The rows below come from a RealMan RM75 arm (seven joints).
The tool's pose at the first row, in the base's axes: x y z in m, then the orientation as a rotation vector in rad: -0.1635 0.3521 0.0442 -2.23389 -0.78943 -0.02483
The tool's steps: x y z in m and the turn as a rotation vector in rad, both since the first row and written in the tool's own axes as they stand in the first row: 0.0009 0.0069 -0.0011 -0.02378 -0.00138 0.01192; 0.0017 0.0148 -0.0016 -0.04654 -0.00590 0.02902; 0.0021 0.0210 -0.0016 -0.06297 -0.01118 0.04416; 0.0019 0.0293 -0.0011 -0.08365 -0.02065 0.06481; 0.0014 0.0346 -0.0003 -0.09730 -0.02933 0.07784; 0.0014 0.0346 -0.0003 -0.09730 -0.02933 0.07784; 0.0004 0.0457 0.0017 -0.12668 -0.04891 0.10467; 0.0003 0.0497 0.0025 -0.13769 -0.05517 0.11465; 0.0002 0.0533 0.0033 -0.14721 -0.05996 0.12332; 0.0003 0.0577 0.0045 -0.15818 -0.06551 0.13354; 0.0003 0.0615 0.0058 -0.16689 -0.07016 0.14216; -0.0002 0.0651 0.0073 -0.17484 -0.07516 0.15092; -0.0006 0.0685 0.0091 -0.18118 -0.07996 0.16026; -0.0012 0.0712 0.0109 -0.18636 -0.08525 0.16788
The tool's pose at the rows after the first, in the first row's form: -0.1588 0.3482 0.0407 -2.26117 -0.78032 -0.02707; -0.1537 0.3442 0.0361 -2.29000 -0.76669 -0.02286; -0.1500 0.3411 0.0322 -2.31217 -0.75459 -0.01614; -0.1457 0.3370 0.0264 -2.34108 -0.73882 -0.00361; -0.1434 0.3345 0.0222 -2.36029 -0.73026 0.00720; -0.1434 0.3345 0.0222 -2.36029 -0.73026 0.00720; -0.1386 0.3294 0.0133 -2.40119 -0.71331 0.03117; -0.1366 0.3278 0.0101 -2.41623 -0.70632 0.03897; -0.1349 0.3264 0.0071 -2.42912 -0.69983 0.04504; -0.1327 0.3249 0.0034 -2.44403 -0.69202 0.05222; -0.1309 0.3238 0.0000 -2.45605 -0.68529 0.05849; -0.1297 0.3226 -0.0035 -2.46742 -0.67845 0.06556; -0.1285 0.3218 -0.0071 -2.47738 -0.67058 0.07336; -0.1279 0.3213 -0.0103 -2.48570 -0.66488 0.08135
